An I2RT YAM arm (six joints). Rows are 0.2 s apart.
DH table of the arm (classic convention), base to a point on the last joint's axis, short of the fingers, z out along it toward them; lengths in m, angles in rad. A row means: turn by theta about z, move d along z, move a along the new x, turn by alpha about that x. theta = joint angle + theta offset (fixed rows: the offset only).
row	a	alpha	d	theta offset
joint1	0.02	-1.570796	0.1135	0
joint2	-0.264	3.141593	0	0
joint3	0.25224	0	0	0.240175
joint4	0.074	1.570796	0	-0.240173
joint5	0	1.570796	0	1.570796
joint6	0	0	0.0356	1.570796
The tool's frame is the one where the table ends.
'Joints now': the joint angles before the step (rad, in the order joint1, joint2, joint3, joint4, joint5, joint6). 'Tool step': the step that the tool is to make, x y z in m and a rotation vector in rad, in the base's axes. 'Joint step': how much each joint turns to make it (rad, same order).
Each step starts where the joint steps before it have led.
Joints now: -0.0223, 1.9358, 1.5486, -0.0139, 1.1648, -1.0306
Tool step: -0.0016, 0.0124, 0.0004, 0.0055, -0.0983, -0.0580
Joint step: 0.0302, -0.0002, -0.0005, -0.0066, 0.0787, 0.1127
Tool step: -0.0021, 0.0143, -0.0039, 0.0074, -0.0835, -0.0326
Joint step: 0.0340, 0.0004, -0.0121, -0.0076, 0.0587, 0.1086
